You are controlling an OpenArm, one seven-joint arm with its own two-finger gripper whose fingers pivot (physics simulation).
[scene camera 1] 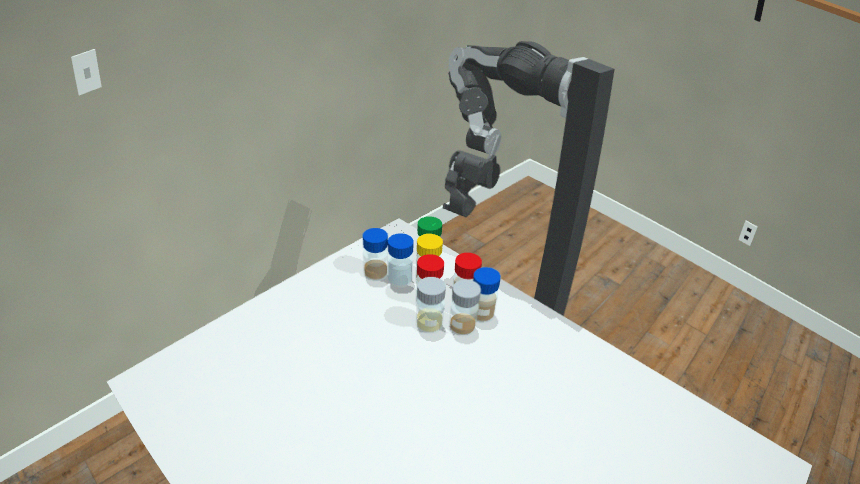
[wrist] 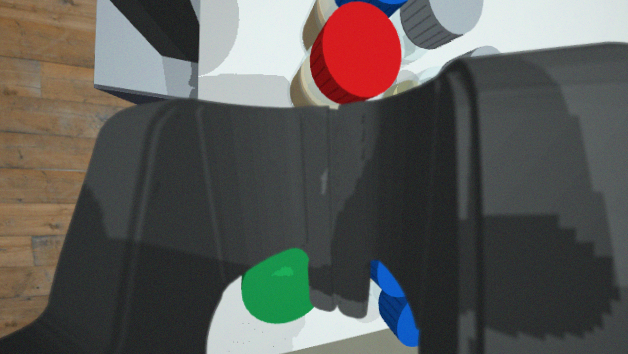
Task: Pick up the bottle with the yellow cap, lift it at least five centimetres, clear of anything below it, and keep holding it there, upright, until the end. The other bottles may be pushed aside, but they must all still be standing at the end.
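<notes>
The yellow-capped bottle stands on the white table in the group, between the green-capped bottle behind and a red-capped bottle in front; its body is mostly hidden. In the wrist view the yellow cap does not show; the fingers cover the middle. My gripper is shut with its fingertips together and holds nothing. It hangs above the bottles' caps, at the back right of the green and yellow caps in the scene view.
Two blue-capped bottles stand left of the yellow one. Another red-capped bottle, a blue-capped bottle and two grey-capped bottles stand nearer the front and right. The arm's dark post rises beside the white table.
</notes>
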